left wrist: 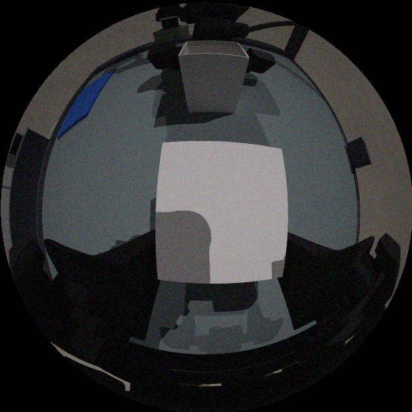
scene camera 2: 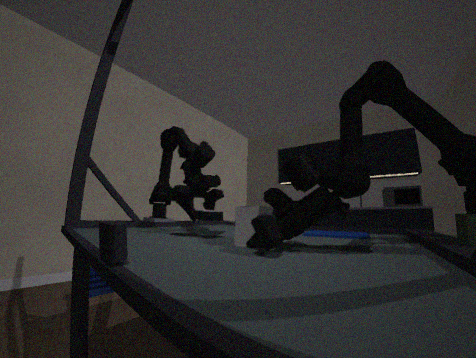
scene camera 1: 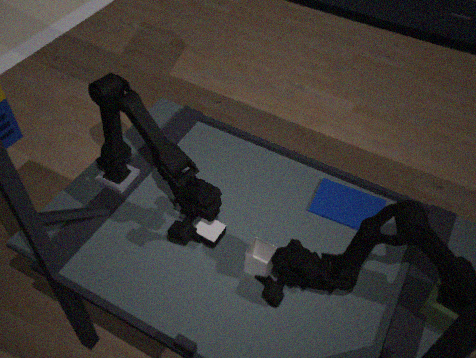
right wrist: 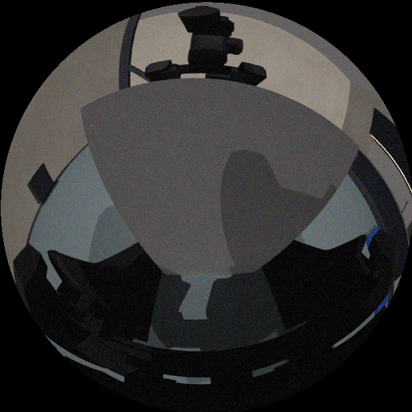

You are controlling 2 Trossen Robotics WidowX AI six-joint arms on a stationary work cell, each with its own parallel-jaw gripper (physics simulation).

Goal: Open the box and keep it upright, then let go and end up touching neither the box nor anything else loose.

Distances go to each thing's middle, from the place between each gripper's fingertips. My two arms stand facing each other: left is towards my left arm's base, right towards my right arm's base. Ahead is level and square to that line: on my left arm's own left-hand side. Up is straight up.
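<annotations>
My right hand is 160 mm to the left of the flat blue panel [scene camera 1: 339, 203] now, and 330 mm short of it.
As for my left gripper, it is now 34 cm to the left of the flat blue panel and 31 cm short of it, and it is 5 cm higher than the panel.
</annotations>
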